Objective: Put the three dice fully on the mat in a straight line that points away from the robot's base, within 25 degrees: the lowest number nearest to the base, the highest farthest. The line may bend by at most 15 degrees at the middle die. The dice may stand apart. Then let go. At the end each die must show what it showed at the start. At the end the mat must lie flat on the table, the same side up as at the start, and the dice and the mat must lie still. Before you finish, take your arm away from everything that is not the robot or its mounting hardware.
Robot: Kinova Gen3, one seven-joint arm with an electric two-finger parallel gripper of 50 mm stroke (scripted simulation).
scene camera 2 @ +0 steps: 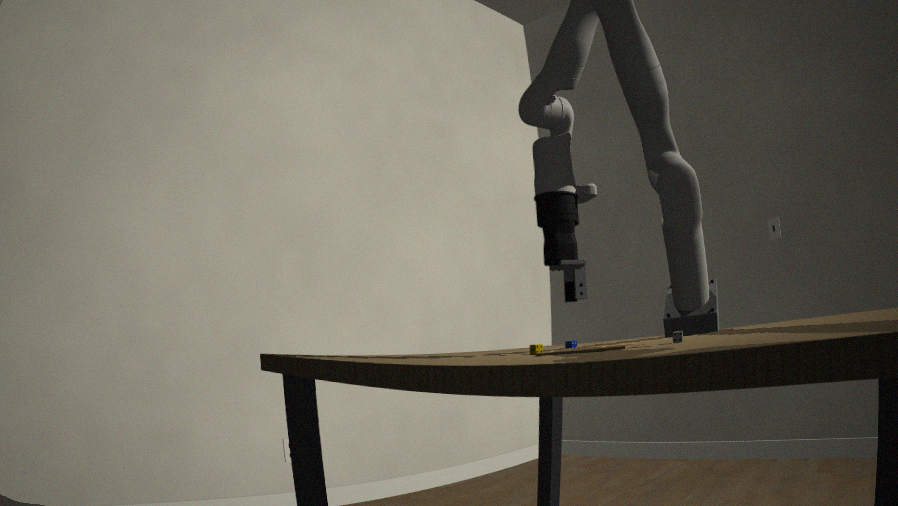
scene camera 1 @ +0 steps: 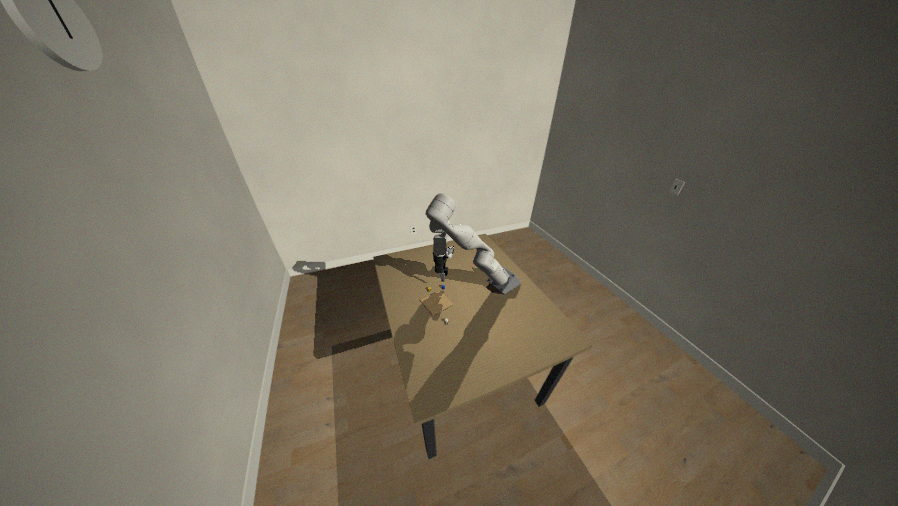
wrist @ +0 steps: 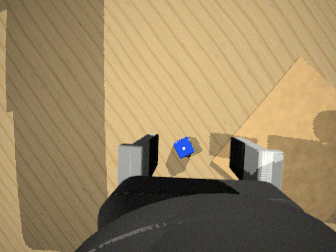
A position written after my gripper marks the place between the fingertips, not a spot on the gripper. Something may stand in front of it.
In view: my gripper (scene camera 2: 575,300).
My gripper also shows in the wrist view (wrist: 194,151).
